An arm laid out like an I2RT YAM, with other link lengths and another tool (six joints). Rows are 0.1 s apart.
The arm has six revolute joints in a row. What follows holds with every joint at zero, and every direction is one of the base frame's. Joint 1 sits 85.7 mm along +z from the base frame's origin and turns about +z. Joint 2 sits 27.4 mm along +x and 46.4 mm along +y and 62.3 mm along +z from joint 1 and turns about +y. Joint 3 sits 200.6 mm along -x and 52.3 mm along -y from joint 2 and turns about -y. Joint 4 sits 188.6 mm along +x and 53.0 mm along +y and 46.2 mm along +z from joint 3 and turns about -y. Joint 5 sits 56.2 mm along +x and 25.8 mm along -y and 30.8 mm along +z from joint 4 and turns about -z. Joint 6 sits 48.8 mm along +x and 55.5 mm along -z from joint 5 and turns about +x. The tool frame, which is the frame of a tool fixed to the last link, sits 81.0 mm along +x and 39.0 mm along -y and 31.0 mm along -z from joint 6; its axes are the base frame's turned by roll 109.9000, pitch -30.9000 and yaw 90.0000 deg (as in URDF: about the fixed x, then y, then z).
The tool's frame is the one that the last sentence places.
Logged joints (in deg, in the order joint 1, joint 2, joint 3, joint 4, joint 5, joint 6), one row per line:
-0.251 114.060 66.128 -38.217 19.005 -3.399
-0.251 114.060 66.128 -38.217 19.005 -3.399
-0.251 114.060 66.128 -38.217 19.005 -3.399
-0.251 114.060 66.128 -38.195 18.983 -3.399
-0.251 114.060 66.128 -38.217 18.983 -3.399
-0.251 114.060 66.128 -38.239 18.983 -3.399
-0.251 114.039 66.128 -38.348 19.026 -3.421
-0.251 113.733 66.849 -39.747 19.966 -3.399
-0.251 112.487 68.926 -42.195 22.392 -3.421
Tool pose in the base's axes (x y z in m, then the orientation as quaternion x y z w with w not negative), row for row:
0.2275 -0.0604 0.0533 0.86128 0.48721 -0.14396 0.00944
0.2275 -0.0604 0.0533 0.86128 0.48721 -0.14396 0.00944
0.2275 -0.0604 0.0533 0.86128 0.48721 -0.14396 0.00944
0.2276 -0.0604 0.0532 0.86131 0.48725 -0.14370 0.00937
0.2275 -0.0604 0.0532 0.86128 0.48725 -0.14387 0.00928
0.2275 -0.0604 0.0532 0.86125 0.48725 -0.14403 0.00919
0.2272 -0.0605 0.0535 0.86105 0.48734 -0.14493 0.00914
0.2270 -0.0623 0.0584 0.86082 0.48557 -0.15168 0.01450
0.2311 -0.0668 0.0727 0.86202 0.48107 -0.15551 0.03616
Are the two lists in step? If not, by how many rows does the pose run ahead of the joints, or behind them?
They are in step.
